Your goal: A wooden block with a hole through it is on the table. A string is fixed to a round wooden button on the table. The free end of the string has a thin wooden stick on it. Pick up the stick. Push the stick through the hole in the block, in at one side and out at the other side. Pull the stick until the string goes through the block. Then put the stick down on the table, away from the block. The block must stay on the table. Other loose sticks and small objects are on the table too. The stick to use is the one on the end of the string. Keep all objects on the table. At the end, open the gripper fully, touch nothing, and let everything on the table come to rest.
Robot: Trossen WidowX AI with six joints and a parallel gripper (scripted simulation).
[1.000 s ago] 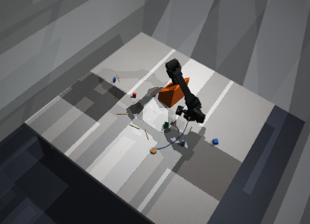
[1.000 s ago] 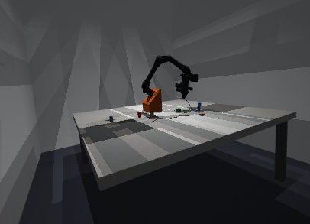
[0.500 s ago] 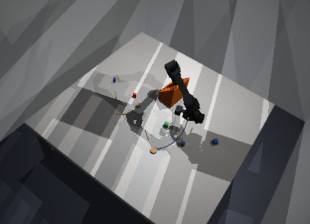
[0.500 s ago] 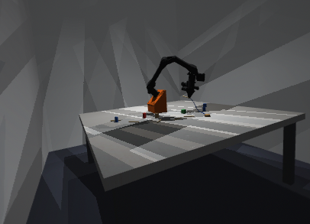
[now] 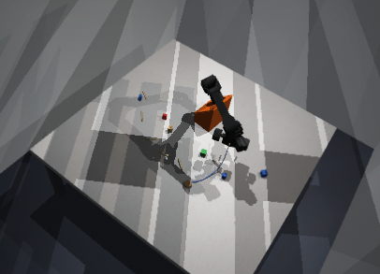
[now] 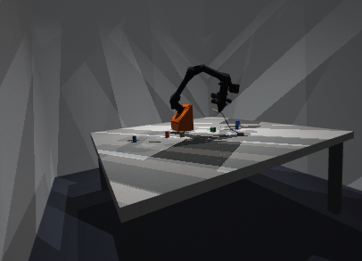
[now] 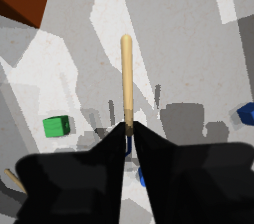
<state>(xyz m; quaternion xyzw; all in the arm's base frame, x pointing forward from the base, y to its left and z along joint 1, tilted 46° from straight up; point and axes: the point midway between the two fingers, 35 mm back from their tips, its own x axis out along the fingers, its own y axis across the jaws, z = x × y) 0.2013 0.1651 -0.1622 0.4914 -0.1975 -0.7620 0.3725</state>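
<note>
Right now my gripper tip is 100 mm short of the blue cylinder, 70 mm to the right of it and 110 mm above it. Round my gripper tip: thin wooden stick: 10 mm behind, 10 mm to the right, 10 mm above; then blue cube: 70 mm behind, 220 mm to the left, 110 mm below; then green block: 60 mm ahead, 100 mm to the right, 110 mm below.
</note>
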